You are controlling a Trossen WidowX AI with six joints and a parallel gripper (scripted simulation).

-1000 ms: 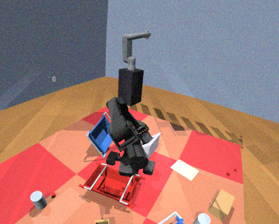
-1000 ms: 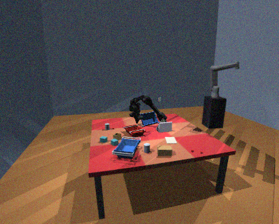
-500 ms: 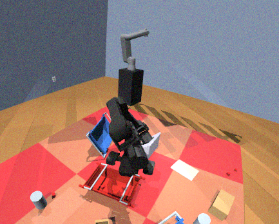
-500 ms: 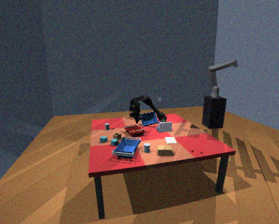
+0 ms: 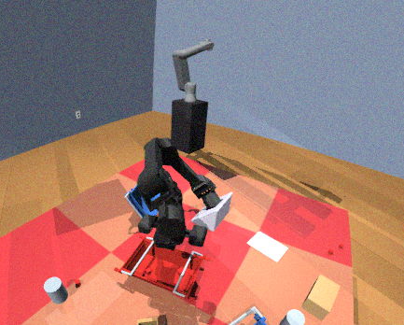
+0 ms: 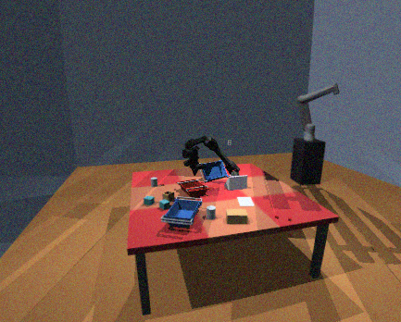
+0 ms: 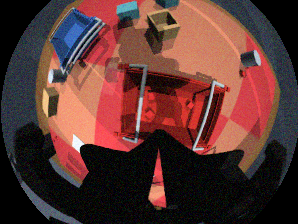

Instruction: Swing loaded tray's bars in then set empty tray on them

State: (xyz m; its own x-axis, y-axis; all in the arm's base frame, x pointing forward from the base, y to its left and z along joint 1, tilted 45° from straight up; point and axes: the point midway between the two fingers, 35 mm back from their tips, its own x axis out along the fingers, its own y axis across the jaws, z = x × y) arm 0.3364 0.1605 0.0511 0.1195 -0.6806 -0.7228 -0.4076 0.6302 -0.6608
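The blue tray lies 34 cm to the right of my gripper tip, 22 cm behind it and 8 cm below it. The rest, counted from my gripper tip: tan block (46 cm to the left, 21 cm behind, 12 cm below); tan box (20 cm ahead, 13 cm below, 10 cm to the left); white sheet (35 cm behind, 20 cm to the left, 14 cm below).
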